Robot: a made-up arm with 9 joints. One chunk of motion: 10 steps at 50 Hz.
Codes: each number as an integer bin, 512 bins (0 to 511) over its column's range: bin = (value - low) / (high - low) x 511, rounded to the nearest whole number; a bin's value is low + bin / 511 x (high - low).
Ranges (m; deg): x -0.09..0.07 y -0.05..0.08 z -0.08..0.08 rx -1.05..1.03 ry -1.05..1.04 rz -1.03..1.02
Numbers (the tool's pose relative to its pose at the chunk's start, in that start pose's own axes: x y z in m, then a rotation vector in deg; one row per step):
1: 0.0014 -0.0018 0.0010 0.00 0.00 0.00
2: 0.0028 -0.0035 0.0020 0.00 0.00 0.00
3: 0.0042 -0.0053 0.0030 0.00 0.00 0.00
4: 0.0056 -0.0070 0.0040 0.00 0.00 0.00
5: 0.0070 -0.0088 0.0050 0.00 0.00 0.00
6: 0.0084 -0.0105 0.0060 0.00 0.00 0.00
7: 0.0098 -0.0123 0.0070 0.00 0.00 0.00
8: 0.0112 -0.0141 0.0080 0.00 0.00 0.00
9: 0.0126 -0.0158 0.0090 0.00 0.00 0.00
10: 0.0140 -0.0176 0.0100 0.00 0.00 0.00
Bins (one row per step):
1: 292 189 259 258 257 257
2: 296 183 262 258 257 257
3: 301 176 265 258 257 257
4: 305 169 268 258 257 257
5: 310 162 271 258 257 257
6: 314 155 275 258 257 257
7: 319 148 278 258 257 257
8: 323 141 281 258 257 257
9: 328 134 284 258 257 257
10: 332 127 287 258 257 257

